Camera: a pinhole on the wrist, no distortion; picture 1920 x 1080 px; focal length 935.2 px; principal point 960.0 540.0 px. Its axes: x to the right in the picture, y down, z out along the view. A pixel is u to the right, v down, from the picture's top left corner.
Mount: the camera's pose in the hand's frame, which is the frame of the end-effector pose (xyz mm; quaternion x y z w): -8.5 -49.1 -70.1 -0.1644 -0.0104 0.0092 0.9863
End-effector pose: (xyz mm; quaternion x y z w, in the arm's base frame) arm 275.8 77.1 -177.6 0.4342 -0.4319 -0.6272 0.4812
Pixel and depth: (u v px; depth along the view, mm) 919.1 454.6 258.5
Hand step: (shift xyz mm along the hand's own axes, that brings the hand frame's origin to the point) -25.5 12.1 181.8
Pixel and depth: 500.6 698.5 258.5
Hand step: -142.2 73.4 157.9
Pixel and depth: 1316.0 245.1 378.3
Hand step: 128.3 -36.2 328.9
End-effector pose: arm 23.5 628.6 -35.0 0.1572 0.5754 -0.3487 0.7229
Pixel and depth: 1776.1 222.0 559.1
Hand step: 468.8 -37.2 528.9
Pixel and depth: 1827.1 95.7 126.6
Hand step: 106.7 -62.4 71.2
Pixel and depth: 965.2 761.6 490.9
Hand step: -19.0 220.1 356.5
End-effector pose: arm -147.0 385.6 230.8 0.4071 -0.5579 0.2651 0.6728
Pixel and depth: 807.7 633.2 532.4
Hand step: -108.5 171.8 414.7
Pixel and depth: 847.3 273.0 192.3
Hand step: -35.4 -39.2 129.2
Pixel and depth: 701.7 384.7 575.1
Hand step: -179.4 43.5 502.0
